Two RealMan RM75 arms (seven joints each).
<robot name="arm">
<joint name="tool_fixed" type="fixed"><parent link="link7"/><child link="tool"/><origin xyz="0 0 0" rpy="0 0 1.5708"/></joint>
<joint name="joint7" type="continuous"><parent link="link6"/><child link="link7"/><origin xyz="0.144 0 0" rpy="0 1.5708 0"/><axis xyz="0 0 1"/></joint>
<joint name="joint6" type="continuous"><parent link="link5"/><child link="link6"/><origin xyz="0 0 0" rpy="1.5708 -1.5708 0"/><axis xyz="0 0 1"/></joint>
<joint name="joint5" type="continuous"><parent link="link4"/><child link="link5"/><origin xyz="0 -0.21 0" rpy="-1.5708 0 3.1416"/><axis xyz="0 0 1"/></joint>
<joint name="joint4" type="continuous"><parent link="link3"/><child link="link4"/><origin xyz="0 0 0" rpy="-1.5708 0 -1.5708"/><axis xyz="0 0 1"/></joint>
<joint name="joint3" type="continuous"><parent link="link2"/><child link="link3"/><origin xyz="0.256 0 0" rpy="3.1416 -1.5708 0"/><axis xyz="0 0 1"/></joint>
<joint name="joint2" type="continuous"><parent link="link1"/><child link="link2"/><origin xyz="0 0 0" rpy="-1.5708 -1.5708 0"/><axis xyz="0 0 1"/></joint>
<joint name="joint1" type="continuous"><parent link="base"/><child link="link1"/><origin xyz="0 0 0.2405" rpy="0 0 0"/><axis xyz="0 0 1"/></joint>
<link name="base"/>
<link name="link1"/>
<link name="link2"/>
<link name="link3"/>
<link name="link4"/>
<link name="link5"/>
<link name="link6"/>
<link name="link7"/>
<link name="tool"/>
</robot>
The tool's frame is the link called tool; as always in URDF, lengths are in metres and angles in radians. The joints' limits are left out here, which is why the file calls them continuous.
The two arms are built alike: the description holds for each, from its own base.
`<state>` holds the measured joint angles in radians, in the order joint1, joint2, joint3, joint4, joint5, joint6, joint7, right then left.
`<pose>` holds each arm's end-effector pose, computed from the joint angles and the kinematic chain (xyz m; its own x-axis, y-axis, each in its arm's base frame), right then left.
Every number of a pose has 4 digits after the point.
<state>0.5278 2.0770 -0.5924 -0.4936 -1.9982 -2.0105 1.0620 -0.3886 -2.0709 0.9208 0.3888 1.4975 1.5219 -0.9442</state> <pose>0.2359 0.2662 -0.0008 0.6839 -0.1340 -0.7171 -0.1119 -0.9906 0.0783 -0.2811 0.2881 -0.0280 0.6890 0.1515 0.7087 0.4489 -0.8569 -0.2532</pose>
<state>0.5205 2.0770 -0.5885 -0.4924 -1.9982 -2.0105 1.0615 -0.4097 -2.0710 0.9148 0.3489 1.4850 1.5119 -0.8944</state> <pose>0.2380 0.2646 -0.0006 0.6809 -0.1386 -0.7191 -0.1211 -0.9897 0.0761 -0.2791 0.2910 -0.0321 0.6941 0.1273 0.7085 0.4369 -0.8568 -0.2740</pose>
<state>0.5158 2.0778 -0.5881 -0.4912 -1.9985 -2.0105 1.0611 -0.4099 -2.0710 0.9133 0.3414 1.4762 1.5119 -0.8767</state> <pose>0.2391 0.2633 -0.0010 0.6792 -0.1427 -0.7199 -0.1261 -0.9890 0.0771 -0.2794 0.2909 -0.0321 0.6944 0.1155 0.7102 0.4341 -0.8545 -0.2855</pose>
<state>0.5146 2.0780 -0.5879 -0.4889 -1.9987 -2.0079 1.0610 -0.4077 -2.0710 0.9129 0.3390 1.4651 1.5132 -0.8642</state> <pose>0.2396 0.2631 -0.0015 0.6788 -0.1454 -0.7198 -0.1299 -0.9885 0.0772 -0.2797 0.2909 -0.0312 0.6930 0.1042 0.7134 0.4332 -0.8512 -0.2964</pose>
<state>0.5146 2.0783 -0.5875 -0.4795 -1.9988 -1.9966 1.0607 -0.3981 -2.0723 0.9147 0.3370 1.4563 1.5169 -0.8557</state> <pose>0.2403 0.2634 -0.0034 0.6778 -0.1529 -0.7192 -0.1411 -0.9870 0.0768 -0.2815 0.2881 -0.0312 0.6892 0.1020 0.7174 0.4383 -0.8470 -0.3007</pose>
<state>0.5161 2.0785 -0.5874 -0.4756 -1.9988 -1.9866 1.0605 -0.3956 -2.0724 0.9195 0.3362 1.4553 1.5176 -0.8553</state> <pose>0.2405 0.2645 -0.0046 0.6795 -0.1551 -0.7171 -0.1475 -0.9863 0.0735 -0.2819 0.2869 -0.0319 0.6894 0.1047 0.7168 0.4384 -0.8480 -0.2979</pose>
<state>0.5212 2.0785 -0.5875 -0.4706 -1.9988 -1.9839 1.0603 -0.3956 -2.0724 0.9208 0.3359 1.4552 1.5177 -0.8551</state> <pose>0.2394 0.2655 -0.0054 0.6788 -0.1554 -0.7177 -0.1461 -0.9864 0.0754 -0.2818 0.2868 -0.0321 0.6897 0.1051 0.7164 0.4379 -0.8485 -0.2971</pose>
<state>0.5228 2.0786 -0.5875 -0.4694 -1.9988 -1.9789 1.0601 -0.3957 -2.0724 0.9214 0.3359 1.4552 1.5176 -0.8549</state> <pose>0.2392 0.2663 -0.0059 0.6802 -0.1553 -0.7164 -0.1481 -0.9863 0.0732 -0.2818 0.2868 -0.0322 0.6900 0.1050 0.7161 0.4374 -0.8488 -0.2970</pose>
